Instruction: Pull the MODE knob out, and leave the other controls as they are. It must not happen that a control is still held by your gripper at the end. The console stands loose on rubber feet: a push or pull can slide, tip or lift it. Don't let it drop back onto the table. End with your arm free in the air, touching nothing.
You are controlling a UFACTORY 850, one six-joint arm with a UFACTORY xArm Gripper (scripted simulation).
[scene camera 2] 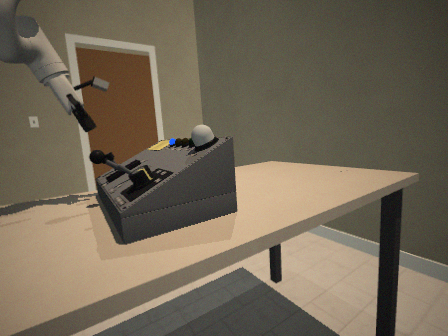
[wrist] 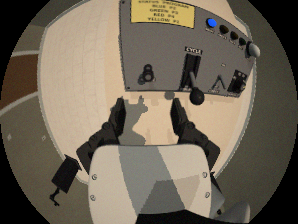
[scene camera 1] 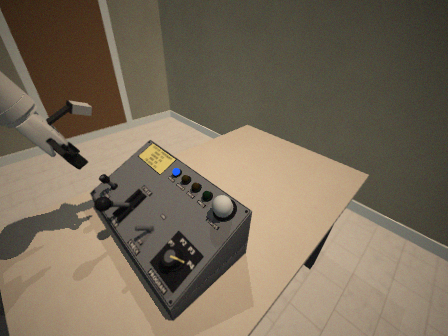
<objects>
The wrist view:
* my gripper: 148,105
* grey console: 165,43
</objects>
